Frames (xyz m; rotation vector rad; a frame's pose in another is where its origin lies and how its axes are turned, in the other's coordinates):
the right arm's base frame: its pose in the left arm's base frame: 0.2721 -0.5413 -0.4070 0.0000 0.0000 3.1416
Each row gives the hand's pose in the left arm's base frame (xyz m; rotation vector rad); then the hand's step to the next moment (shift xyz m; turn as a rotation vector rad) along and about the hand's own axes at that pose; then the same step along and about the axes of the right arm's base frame.
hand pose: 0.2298 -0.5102 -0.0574 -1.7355 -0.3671 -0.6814
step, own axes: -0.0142 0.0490 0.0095 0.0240 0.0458 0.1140
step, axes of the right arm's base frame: -0.0194 0.0029 -0.0481 -0.0735 -0.0939 -0.0381
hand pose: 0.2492 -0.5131 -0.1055 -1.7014 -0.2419 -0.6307
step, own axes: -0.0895 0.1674 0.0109 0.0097 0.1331 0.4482
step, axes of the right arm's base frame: -0.0104 0.0129 -0.1894 -0.1961 -0.3952 -0.1551
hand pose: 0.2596 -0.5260 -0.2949 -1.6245 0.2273 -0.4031
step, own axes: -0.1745 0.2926 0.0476 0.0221 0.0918 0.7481
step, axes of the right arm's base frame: 0.1143 -0.0817 -0.3140 -0.3207 -0.6702 -0.1289
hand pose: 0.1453 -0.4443 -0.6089 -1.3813 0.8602 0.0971
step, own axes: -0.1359 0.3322 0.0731 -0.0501 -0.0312 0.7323
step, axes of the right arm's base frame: 0.2378 -0.1988 -0.1951 -0.3281 -0.6572 0.0137
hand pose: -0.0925 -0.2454 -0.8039 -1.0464 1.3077 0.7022
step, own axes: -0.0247 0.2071 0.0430 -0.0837 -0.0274 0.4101
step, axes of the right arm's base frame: 0.1705 -0.1256 -0.0225 -0.1831 -0.3719 0.0641
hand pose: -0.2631 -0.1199 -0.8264 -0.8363 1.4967 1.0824
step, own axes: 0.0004 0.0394 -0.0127 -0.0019 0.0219 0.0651
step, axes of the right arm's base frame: 0.0406 -0.0017 0.0078 -0.0027 -0.0685 0.0042
